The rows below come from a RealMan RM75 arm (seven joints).
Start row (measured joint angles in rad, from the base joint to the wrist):
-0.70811, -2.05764, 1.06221, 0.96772, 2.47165, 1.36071, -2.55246
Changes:
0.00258, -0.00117, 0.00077, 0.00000, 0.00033, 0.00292, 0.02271
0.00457, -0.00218, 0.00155, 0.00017, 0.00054, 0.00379, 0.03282
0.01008, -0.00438, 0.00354, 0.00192, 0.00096, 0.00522, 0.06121
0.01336, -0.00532, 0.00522, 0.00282, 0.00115, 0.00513, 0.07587
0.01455, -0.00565, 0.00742, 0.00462, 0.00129, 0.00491, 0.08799
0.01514, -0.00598, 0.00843, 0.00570, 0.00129, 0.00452, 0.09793
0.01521, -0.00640, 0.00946, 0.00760, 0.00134, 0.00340, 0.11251
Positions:
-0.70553, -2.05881, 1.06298, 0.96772, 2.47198, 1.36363, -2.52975
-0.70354, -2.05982, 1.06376, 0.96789, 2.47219, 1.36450, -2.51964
-0.69803, -2.06202, 1.06575, 0.96964, 2.47261, 1.36593, -2.49125
-0.69475, -2.06296, 1.06743, 0.97054, 2.47280, 1.36584, -2.47659
-0.69356, -2.06329, 1.06963, 0.97234, 2.47294, 1.36562, -2.46447
-0.69297, -2.06362, 1.07064, 0.97342, 2.47294, 1.36523, -2.45453
-0.69290, -2.06404, 1.07167, 0.97532, 2.47299, 1.36411, -2.43995

